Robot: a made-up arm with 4 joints. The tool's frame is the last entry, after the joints. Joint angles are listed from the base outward. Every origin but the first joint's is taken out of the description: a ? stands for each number. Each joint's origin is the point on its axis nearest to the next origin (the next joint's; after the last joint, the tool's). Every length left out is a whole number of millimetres.
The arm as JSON. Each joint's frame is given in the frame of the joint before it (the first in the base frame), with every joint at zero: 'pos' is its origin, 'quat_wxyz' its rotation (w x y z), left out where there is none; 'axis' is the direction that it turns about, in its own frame. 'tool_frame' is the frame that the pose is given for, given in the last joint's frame.
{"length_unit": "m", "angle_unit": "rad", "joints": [
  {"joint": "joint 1", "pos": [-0.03, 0.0, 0.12], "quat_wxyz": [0.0, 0.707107, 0.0, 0.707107], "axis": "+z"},
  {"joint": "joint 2", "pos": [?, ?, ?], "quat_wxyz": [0.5, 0.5, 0.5, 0.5], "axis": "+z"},
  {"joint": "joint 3", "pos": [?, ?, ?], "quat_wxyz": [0.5, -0.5, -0.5, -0.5], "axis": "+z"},
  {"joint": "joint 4", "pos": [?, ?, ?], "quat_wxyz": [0.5, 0.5, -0.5, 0.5], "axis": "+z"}
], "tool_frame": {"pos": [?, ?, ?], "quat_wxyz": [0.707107, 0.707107, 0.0, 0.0]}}
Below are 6 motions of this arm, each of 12 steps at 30 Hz.
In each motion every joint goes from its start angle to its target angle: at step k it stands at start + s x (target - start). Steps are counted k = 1, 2, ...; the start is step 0. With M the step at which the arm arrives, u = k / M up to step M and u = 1 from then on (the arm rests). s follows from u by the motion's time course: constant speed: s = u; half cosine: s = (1 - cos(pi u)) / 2; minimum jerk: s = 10 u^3 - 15 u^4 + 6 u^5.
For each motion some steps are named. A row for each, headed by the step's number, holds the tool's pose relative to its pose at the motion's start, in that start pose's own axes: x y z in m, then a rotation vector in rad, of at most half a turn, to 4 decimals.
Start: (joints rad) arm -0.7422 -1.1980 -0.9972 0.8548
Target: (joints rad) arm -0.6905 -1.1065 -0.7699 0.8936
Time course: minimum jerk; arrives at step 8
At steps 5, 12:
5: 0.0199 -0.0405 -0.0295 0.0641 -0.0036 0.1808
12: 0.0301 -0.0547 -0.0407 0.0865 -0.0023 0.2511

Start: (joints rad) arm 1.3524 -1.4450 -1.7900 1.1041
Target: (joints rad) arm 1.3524 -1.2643 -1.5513 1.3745
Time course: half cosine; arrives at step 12
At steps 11, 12:
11: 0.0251 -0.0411 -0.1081 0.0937 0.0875 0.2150
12: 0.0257 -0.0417 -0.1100 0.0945 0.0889 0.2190

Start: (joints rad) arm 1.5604 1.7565 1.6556 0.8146
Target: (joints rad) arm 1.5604 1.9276 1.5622 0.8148
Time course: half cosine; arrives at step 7
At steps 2, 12:
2: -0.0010 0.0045 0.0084 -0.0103 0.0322 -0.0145
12: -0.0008 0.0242 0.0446 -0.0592 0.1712 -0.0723

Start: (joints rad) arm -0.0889 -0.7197 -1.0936 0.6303
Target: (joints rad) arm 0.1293 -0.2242 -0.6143 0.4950
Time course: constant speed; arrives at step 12
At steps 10, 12:
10: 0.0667 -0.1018 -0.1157 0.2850 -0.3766 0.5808
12: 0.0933 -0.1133 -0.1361 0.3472 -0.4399 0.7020

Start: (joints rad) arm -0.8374 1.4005 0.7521 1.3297
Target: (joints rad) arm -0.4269 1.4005 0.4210 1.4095
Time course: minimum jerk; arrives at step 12
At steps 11, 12:
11: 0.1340 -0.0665 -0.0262 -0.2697 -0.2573 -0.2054
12: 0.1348 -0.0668 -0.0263 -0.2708 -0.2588 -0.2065

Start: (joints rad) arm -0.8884 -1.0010 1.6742 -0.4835
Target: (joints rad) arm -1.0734 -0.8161 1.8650 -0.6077
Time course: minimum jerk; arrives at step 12
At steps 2, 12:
2: 0.0033 0.0003 -0.0009 0.0051 0.0027 0.0027
12: 0.0893 0.0182 -0.0332 0.1202 0.0855 0.0518

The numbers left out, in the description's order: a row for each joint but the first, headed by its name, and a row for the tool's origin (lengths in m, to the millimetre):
joint 2: -0.1 0.29 0.0
joint 3: -0.06 -0.19 0.0
joint 4: 0.37 0.11 0.0
tool: 0.13 0.06 0.0

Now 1 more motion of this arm.
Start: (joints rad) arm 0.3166 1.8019 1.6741 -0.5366
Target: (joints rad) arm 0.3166 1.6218 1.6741 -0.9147
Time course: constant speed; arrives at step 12
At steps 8, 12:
8: -0.0291 -0.0009 0.0475 0.0077 -0.3715 0.0098
12: -0.0507 -0.0018 0.0702 0.0125 -0.5572 0.0141

